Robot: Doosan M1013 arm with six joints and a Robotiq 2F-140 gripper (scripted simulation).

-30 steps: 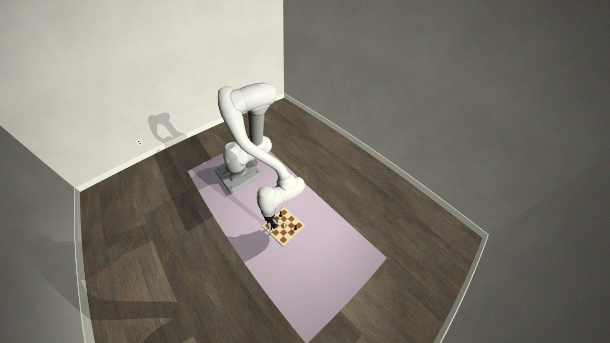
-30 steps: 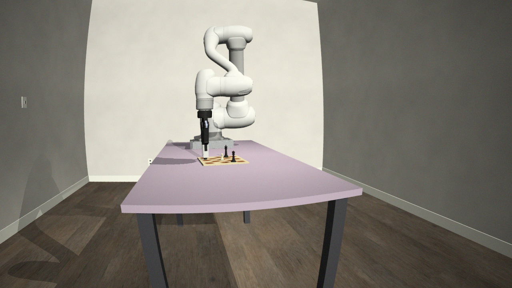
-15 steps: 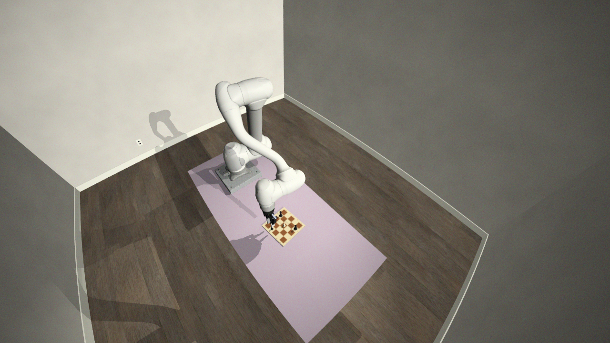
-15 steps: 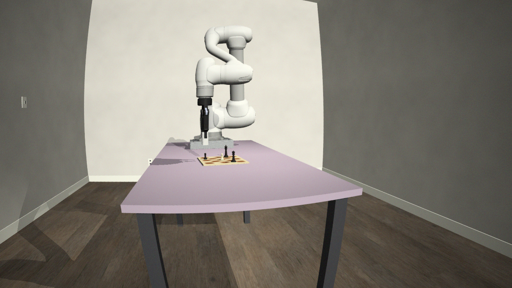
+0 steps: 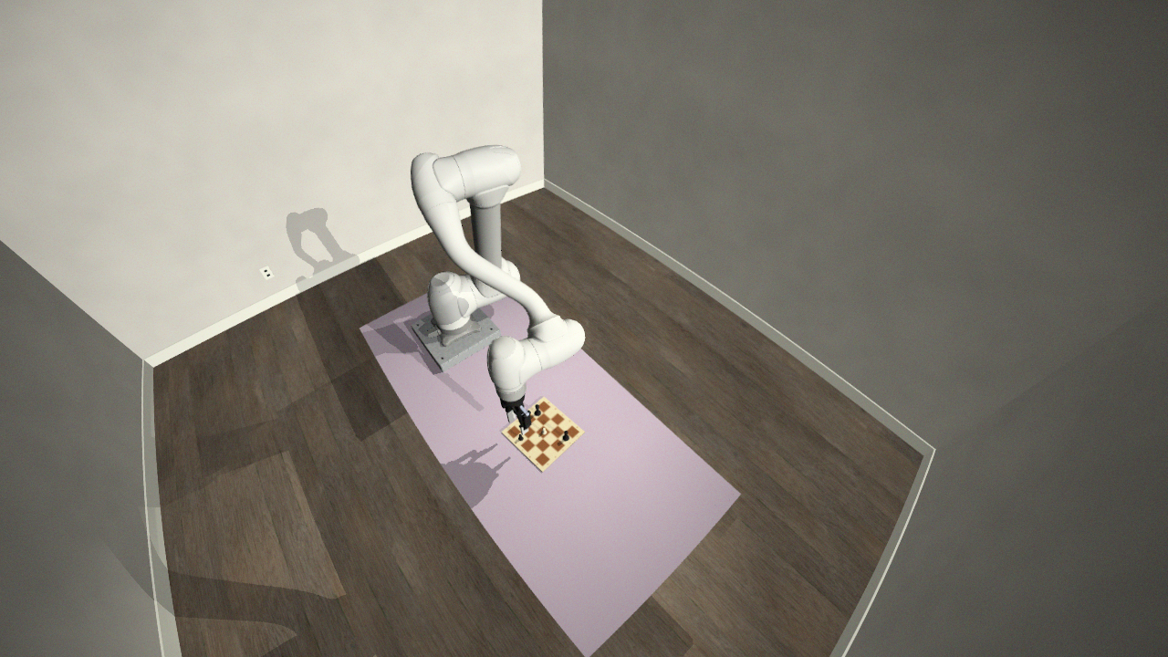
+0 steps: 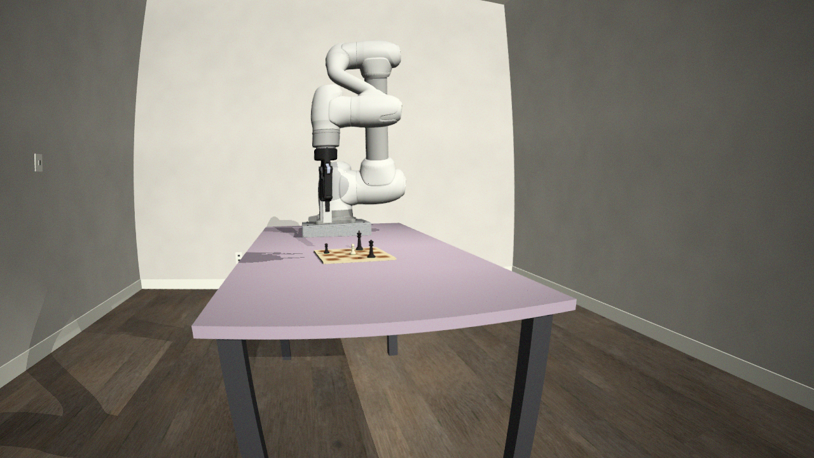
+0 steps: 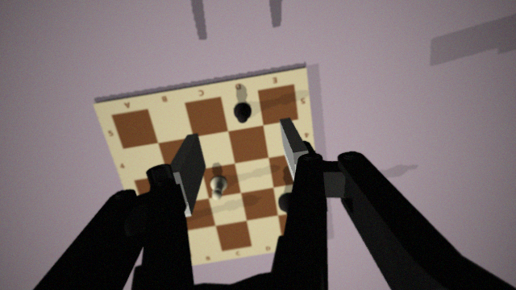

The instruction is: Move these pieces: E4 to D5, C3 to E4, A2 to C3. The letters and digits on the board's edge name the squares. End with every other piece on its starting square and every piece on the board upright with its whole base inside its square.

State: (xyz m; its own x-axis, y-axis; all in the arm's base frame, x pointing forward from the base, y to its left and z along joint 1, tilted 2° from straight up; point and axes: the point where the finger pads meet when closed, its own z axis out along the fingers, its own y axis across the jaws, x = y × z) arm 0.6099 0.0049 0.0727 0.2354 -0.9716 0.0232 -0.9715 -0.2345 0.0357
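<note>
My gripper is now 20 mm short of the white pawn, 90 mm to the right of it and 120 mm above it. Round my hand: chessboard (20 mm ahead, 80 mm to the left, 130 mm below); black pawn (120 mm below); tall black piece (60 mm behind, 110 mm to the left, 100 mm below).
</note>
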